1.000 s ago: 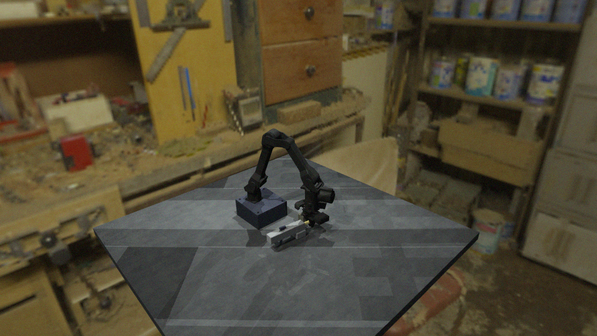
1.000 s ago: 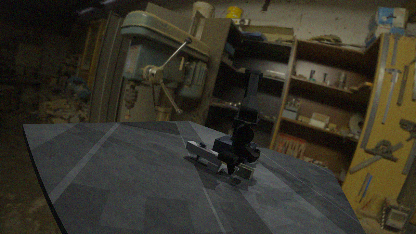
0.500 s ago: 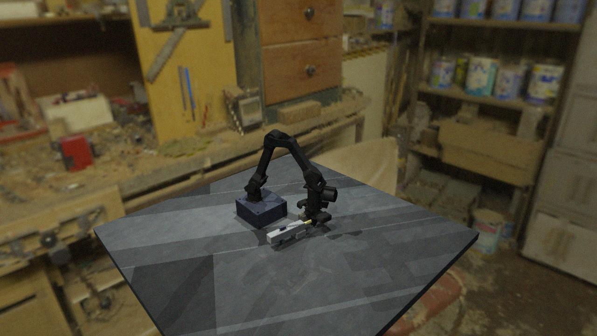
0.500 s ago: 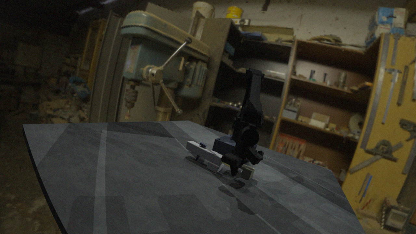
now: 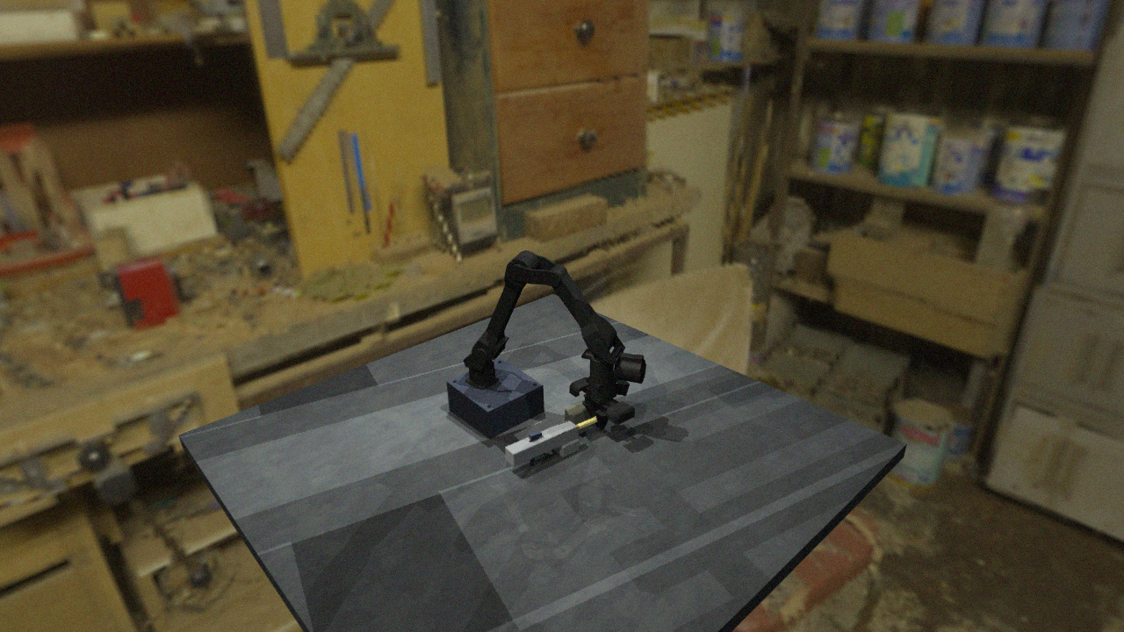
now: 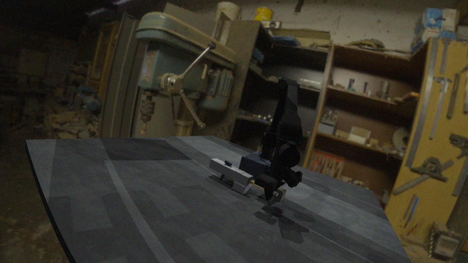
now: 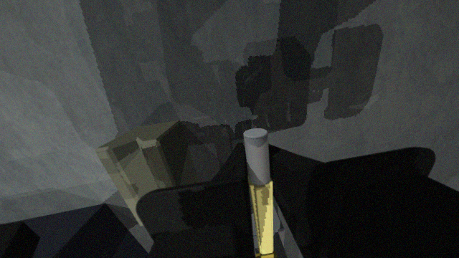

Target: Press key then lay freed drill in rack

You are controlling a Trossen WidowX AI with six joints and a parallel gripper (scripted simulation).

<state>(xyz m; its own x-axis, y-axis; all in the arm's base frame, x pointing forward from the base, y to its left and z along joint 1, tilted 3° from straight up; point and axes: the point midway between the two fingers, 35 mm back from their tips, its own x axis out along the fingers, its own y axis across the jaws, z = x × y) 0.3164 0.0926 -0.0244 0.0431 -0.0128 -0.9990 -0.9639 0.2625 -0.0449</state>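
Right now the drill is 4 cm to the right of my gripper tip, 3 cm above it and 1 cm behind it. Round my gripper tip: small dark key 19 cm to the right, 5 cm behind, 4 cm above; then rack 7 cm behind, 1 cm to the left, 1 cm above.
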